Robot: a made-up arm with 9 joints.
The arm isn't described. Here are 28 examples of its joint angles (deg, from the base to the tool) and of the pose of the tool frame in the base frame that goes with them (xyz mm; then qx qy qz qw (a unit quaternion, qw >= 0)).
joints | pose
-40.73 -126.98 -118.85 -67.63 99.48 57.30 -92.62 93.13 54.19 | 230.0 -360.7 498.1 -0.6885 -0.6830 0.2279 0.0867
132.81 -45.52 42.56 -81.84 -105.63 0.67 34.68 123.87 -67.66 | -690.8 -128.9 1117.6 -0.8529 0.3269 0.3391 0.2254
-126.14 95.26 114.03 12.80 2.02 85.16 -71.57 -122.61 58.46 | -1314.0 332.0 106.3 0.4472 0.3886 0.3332 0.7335
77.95 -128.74 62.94 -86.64 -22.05 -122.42 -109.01 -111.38 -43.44 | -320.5 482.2 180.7 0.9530 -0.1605 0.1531 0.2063
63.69 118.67 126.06 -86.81 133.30 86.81 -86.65 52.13 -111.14 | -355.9 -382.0 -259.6 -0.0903 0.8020 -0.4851 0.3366
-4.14 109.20 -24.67 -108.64 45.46 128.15 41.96 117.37 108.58 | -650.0 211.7 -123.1 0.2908 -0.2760 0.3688 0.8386
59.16 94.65 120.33 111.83 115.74 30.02 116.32 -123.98 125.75 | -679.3 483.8 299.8 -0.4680 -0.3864 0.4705 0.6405
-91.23 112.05 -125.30 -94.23 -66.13 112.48 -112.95 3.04 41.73 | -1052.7 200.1 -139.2 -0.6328 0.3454 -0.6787 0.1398
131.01 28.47 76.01 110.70 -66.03 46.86 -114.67 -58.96 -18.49 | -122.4 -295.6 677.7 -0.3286 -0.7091 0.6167 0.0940
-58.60 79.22 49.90 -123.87 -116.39 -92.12 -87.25 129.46 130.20 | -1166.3 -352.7 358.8 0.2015 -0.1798 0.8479 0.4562
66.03 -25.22 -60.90 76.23 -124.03 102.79 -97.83 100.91 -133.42 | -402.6 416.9 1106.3 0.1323 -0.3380 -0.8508 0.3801
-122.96 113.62 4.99 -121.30 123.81 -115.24 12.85 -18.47 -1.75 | -510.7 145.5 684.4 0.6774 -0.6776 -0.0395 0.2834
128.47 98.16 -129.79 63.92 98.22 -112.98 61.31 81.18 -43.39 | -635.5 65.5 564.1 0.5927 0.6220 -0.4724 0.1966
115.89 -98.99 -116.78 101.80 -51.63 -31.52 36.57 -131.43 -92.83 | -236.6 451.7 191.7 -0.8302 0.2411 -0.2501 0.4360
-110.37 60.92 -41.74 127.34 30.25 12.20 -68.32 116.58 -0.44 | -554.9 -475.1 265.7 -0.5935 -0.0204 0.7735 0.2216
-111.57 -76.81 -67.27 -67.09 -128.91 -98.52 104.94 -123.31 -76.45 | -278.5 -322.6 163.7 0.9910 -0.0007 -0.1322 0.0225
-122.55 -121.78 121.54 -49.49 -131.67 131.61 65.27 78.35 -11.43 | 484.6 246.9 487.1 -0.3377 0.8805 0.3308 0.0357
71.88 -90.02 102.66 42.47 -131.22 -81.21 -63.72 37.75 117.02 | 146.4 49.5 325.4 0.8038 0.2707 0.5165 0.1174
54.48 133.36 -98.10 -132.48 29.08 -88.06 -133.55 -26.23 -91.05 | -867.1 214.3 -145.3 0.9177 -0.3194 0.0662 0.2269
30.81 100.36 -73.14 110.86 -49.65 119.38 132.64 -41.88 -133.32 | -369.6 -124.7 -215.3 -0.7194 0.3813 -0.5504 0.1849
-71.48 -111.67 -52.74 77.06 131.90 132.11 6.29 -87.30 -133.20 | 157.3 447.2 -254.3 -0.7603 0.3315 -0.0861 0.5520
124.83 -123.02 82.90 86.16 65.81 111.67 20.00 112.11 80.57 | -36.0 426.7 -46.2 0.3456 -0.0731 0.2206 0.9091
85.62 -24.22 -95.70 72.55 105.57 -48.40 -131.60 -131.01 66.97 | -449.3 584.3 452.8 0.0050 -0.0562 0.7522 0.6565
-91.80 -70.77 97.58 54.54 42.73 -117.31 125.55 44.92 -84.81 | 355.5 -111.8 -513.0 -0.2460 -0.9047 0.1853 0.2942
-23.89 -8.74 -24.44 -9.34 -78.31 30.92 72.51 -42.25 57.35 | -335.4 462.7 -567.0 -0.1410 -0.2323 -0.8500 0.4513
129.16 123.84 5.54 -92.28 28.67 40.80 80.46 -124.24 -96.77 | -990.9 816.4 299.8 -0.7509 0.1716 0.1311 0.6241
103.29 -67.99 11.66 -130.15 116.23 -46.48 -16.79 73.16 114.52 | -102.6 379.4 535.3 -0.5767 -0.3873 0.3166 0.6459
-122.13 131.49 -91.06 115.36 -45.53 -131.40 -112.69 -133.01 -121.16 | -546.9 597.4 307.5 -0.5960 0.7172 0.3606 0.0155
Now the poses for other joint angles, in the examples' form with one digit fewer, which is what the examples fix.
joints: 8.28 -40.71 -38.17 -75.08 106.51 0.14 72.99 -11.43 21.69
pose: -18 791 -21 -0.229 0.935 -0.232 0.139
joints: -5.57 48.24 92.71 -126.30 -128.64 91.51 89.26 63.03 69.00
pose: -1163 -211 32 -0.339 0.532 0.558 0.539
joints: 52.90 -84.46 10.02 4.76 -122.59 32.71 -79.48 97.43 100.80
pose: 152 520 167 -0.094 -0.344 0.570 0.741
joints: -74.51 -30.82 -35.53 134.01 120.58 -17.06 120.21 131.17 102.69
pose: -717 -210 -32 0.386 -0.817 -0.350 0.248
